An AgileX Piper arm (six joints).
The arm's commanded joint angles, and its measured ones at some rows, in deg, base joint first. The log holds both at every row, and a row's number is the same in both.
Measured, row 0:
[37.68 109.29 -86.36 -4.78 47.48 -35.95]
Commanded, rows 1 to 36:
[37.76 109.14 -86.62 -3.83 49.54 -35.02]
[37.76 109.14 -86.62 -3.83 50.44 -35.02]
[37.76 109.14 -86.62 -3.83 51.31 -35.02]
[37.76 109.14 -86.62 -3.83 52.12 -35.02]
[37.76 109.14 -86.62 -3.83 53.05 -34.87]
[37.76 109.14 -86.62 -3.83 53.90 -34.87]
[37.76 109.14 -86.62 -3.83 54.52 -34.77]
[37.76 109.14 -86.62 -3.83 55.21 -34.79]
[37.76 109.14 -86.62 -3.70 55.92 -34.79]
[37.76 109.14 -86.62 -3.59 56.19 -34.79]
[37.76 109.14 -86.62 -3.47 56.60 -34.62]
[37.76 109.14 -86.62 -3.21 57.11 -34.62]
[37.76 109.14 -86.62 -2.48 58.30 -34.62]
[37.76 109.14 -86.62 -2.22 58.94 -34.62]
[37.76 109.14 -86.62 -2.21 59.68 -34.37]
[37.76 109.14 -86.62 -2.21 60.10 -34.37]
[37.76 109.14 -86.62 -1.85 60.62 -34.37]
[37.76 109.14 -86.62 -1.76 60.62 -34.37]
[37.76 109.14 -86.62 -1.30 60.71 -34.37]
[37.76 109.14 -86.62 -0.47 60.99 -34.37]
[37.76 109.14 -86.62 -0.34 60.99 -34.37]
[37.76 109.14 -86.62 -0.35 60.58 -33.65]
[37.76 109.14 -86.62 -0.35 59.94 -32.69]
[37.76 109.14 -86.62 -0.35 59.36 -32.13]
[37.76 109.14 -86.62 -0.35 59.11 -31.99]
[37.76 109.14 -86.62 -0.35 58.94 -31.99]
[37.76 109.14 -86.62 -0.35 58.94 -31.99]
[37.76 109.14 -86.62 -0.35 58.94 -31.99]
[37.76 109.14 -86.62 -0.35 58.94 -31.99]
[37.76 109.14 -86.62 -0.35 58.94 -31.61]
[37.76 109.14 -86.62 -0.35 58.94 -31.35]
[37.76 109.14 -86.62 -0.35 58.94 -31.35]
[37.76 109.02 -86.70 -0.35 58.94 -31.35]
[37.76 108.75 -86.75 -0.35 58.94 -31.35]
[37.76 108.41 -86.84 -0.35 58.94 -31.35]
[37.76 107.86 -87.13 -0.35 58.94 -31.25]
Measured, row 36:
[37.77 109.38 -87.08 -0.92 56.84 -32.06]
